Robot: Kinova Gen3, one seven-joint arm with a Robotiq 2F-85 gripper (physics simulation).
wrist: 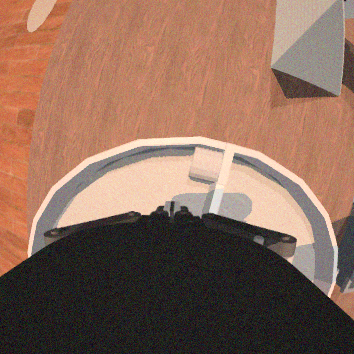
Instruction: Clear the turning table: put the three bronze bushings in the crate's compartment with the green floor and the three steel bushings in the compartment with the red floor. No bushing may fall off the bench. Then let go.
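Places are measured from the arm's base along level axes (x ahead, y left, z up), in metres.
Where they show: gripper, fingertip midpoint: [172, 210].
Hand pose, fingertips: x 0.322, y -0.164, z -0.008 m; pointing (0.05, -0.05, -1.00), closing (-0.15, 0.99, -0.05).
After its pixels a point has its place.
The turning table [115, 151] {z -0.002, x 0.275, y -0.225 m} is a round, pale tray with a raised rim. A thin pale bar [224, 172] {z 0.000, x 0.276, y -0.124 m} runs inward from its far rim. One pale, smooth bushing [206, 164] {z -0.001, x 0.272, y -0.141 m} lies on its side near the far rim, close to the left side of the bar. My gripper [172, 210] {z -0.008, x 0.322, y -0.164 m} is shut and empty over the tray, nearer the camera than the bushing. My gripper and the arm's black body hide the near part of the tray. A dark grey wall [347, 255] {z -0.061, x 0.383, y 0.157 m}, perhaps the crate's, shows at the right edge. The coloured compartment floors do not show.
A grey block with slanted faces [312, 47] {z -0.017, x 0.114, y -0.037 m} stands on the brown wooden bench [150, 75] {z -0.086, x 0.162, y -0.229 m} at the top right. The bench's curved edge runs down the left side, with orange wooden floor [17, 165] beyond it. A pale oval [40, 14] shows at the top left.
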